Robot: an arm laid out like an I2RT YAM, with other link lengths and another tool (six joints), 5 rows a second.
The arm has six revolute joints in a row. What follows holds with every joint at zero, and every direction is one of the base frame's.
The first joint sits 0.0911 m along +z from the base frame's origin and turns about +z.
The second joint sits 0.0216 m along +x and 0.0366 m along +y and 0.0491 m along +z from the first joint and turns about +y.
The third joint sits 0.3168 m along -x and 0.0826 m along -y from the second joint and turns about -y.
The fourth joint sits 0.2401 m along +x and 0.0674 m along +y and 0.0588 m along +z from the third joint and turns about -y.
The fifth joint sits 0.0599 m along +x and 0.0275 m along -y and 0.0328 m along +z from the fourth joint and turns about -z.
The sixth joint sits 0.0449 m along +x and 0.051 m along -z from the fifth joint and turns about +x.
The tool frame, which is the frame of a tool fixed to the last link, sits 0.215 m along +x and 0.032 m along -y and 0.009 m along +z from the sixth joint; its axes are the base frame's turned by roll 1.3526, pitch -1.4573 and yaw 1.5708 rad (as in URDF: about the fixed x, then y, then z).
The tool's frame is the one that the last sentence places.
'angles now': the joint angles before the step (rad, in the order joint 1, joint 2, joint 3, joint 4, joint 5, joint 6). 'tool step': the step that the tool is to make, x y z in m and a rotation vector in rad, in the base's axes. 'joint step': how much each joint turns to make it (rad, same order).
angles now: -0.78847, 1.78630, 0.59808, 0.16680, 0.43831, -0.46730
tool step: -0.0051, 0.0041, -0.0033, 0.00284, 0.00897, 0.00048
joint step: -0.00002, -0.00218, -0.02176, 0.01251, 0.00347, -0.00298
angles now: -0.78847, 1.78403, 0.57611, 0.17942, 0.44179, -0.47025
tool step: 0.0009, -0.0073, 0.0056, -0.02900, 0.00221, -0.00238
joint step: -0.00108, 0.00449, 0.00405, 0.02454, 0.01939, -0.01164
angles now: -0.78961, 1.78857, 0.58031, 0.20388, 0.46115, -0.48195
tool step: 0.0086, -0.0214, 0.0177, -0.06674, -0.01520, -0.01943
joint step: -0.00040, 0.01495, 0.04467, 0.03079, 0.04062, -0.00518
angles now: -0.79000, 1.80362, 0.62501, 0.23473, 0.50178, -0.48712
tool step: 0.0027, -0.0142, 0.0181, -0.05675, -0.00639, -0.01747
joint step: 0.00007, -0.00489, 0.02686, 0.01739, 0.03879, -0.00867
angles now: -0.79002, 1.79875, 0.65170, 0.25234, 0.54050, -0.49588
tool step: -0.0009, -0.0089, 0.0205, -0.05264, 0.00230, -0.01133
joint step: 0.00142, -0.02531, 0.01406, 0.00586, 0.03784, -0.01786
